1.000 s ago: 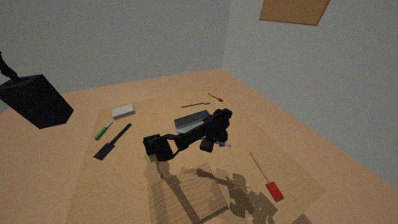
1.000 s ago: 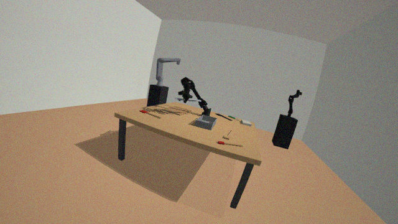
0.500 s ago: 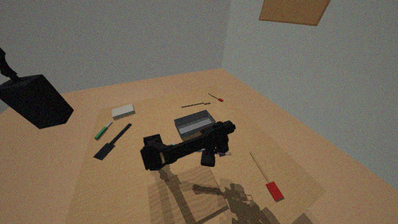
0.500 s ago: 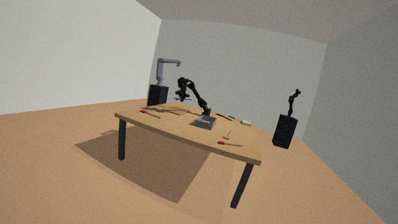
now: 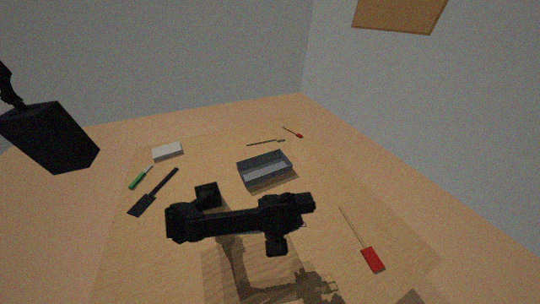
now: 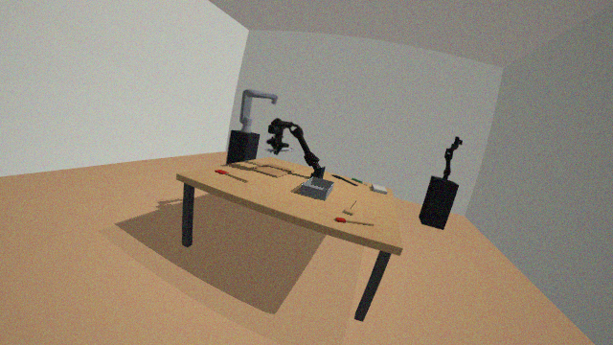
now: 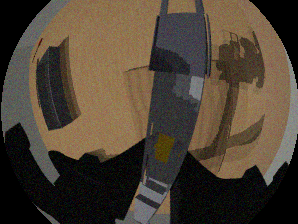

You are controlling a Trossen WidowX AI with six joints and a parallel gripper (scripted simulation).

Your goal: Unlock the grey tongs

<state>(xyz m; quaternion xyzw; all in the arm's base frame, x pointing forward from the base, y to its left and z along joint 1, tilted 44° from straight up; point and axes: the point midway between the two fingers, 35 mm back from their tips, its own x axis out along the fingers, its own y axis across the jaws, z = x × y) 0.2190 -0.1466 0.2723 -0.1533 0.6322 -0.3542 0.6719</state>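
Now: gripper tip 100 mm past the wooden board, 40 mm to the left of it and 140 mm above it. Also, from my gripper tip: grey roasting tin 120 mm ahead, 410 mm to the left, 120 mm below; then yellow lock slider 20 mm ahead, 10 mm to the right, 40 mm above; then red-handled tool 370 mm ahead, 140 mm to the right, 140 mm below.
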